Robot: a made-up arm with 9 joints. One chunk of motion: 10 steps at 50 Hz.
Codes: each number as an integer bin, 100 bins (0 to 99) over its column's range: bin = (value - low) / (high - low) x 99, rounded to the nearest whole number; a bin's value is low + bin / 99 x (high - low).
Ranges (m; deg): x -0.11..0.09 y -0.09..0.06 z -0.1..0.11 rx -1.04..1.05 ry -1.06..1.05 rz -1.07..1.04
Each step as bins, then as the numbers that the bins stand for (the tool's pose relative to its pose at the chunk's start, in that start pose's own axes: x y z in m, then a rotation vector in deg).
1 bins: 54 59 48 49 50 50
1 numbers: -0.0009 -0.0006 0.0018 -0.01 0.01 0.00
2 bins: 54 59 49 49 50 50
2 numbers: -0.0009 -0.0006 0.0039 -0.01 0.01 0.00
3 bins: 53 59 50 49 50 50
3 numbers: -0.0029 -0.0006 0.0061 -0.01 0.01 0.00
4 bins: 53 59 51 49 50 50
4 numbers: -0.0029 -0.0006 0.0082 -0.01 0.01 0.00
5 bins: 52 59 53 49 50 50
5 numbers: -0.0049 -0.0006 0.0124 -0.01 0.01 0.00
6 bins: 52 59 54 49 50 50
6 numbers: -0.0049 -0.0006 0.0145 -0.01 0.01 0.00
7 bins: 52 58 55 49 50 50
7 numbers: -0.0049 -0.0021 0.0167 -0.01 0.01 0.00
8 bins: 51 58 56 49 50 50
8 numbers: -0.0070 -0.0021 0.0188 -0.01 0.01 0.00
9 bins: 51 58 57 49 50 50
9 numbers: -0.0070 -0.0021 0.0209 -0.01 0.01 0.00
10 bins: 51 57 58 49 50 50
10 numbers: -0.0070 -0.0036 0.0230 -0.01 0.01 0.00
